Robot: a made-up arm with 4 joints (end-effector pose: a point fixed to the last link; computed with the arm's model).
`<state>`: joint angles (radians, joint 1 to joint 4).
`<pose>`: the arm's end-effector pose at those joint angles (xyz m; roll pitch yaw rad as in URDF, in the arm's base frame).
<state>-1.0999 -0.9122 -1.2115 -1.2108</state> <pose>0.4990 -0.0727 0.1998 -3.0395 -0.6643 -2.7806</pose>
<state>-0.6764 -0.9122 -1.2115 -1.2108</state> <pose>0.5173 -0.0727 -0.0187 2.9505 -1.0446 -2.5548</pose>
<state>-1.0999 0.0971 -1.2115 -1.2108</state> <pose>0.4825 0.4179 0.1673 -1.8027 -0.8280 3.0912</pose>
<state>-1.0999 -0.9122 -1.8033 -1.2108</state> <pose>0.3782 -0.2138 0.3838 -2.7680 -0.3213 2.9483</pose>
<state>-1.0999 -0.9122 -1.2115 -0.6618</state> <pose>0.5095 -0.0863 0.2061 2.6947 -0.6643 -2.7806</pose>
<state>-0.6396 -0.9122 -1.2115 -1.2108</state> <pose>0.5145 -0.0727 -0.0377 2.9077 -1.0749 -2.5174</pose>
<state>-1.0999 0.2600 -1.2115 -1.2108</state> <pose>0.4595 0.4833 0.1220 -1.5903 -0.8147 3.0094</pose>
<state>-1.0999 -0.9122 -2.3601 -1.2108</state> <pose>0.1741 -0.2480 0.5175 -2.7152 0.0676 2.5440</pose>
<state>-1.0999 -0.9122 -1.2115 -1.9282</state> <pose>0.4831 -0.0671 0.1833 -2.3221 -0.6643 -2.7806</pose>
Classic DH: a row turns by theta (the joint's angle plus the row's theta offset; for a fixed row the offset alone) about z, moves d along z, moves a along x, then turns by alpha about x. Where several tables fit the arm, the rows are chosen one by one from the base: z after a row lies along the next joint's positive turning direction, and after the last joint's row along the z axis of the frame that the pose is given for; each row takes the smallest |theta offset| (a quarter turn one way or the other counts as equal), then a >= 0, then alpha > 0; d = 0 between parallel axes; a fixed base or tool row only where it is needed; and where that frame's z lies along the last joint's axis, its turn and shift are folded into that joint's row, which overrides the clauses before.
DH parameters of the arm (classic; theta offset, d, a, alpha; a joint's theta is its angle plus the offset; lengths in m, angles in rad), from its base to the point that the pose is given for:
base (fixed): 0 0.048 0 -1.5708
joint 1: 0 0.1396 -0.1007 1.5708
joint 2: 0 0.0123 0.2266 -1.5708
joint 3: 1.5708 0.2033 0.3554 -1.5708
joint 4: -1.5708 0.2845 0.0198 1.5708
tool (fixed): -1.5708 -0.0272 0 0

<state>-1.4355 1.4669 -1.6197 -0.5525</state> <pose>0.2150 0.7689 -0.2546 -1.1287 -0.1301 -3.0925</pose>
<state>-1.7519 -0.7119 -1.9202 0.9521</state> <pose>0.0221 -0.1639 0.6071 1.4006 0.4381 2.8921</pose>
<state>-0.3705 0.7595 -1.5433 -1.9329</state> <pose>0.2346 0.6763 -0.1624 -0.3976 -1.2197 3.0865</pose>
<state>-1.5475 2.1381 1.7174 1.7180</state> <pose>-0.3524 -0.0370 -0.1377 2.4291 -0.0555 -0.1237</pose>
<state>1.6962 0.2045 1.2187 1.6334</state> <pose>0.1936 0.2658 0.3800 1.3003 0.2194 3.0698</pose>
